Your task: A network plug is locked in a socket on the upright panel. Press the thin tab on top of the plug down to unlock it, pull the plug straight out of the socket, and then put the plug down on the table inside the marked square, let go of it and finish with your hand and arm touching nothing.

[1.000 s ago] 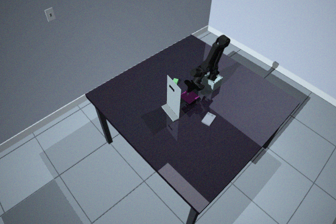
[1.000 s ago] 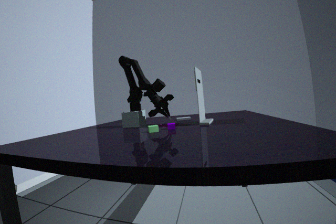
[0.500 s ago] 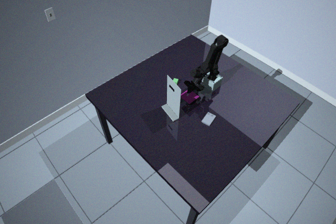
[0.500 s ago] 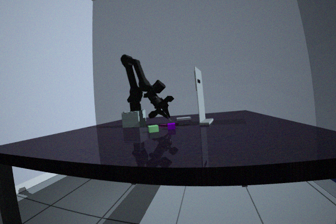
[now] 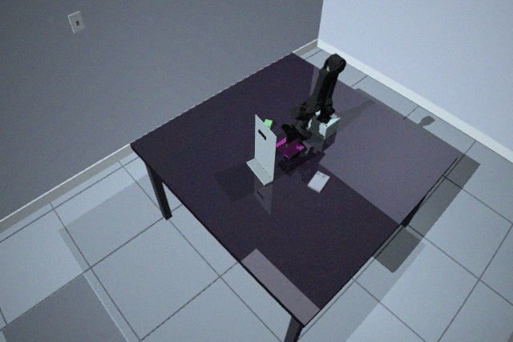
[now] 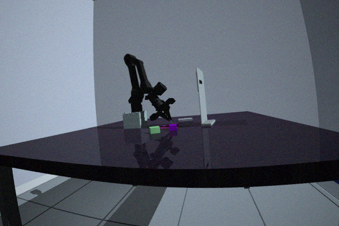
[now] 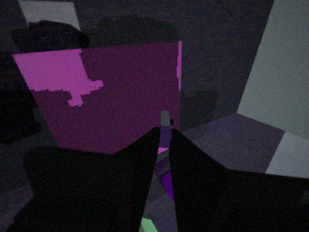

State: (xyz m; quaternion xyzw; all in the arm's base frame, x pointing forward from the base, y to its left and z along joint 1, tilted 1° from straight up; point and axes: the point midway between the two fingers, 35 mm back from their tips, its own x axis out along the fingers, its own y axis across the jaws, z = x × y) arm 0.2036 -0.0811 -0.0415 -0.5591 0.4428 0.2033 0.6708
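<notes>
Now: gripper tip 1 cm past the magenta marked square, 1 cm to the right of it and 4 cm above it. Also, from my gripper tip: green block: 7 cm behind, 18 cm to the right, 2 cm below; purple block: 2 cm ahead, 13 cm to the right, 2 cm below; purple network plug: 1 cm ahead.
</notes>
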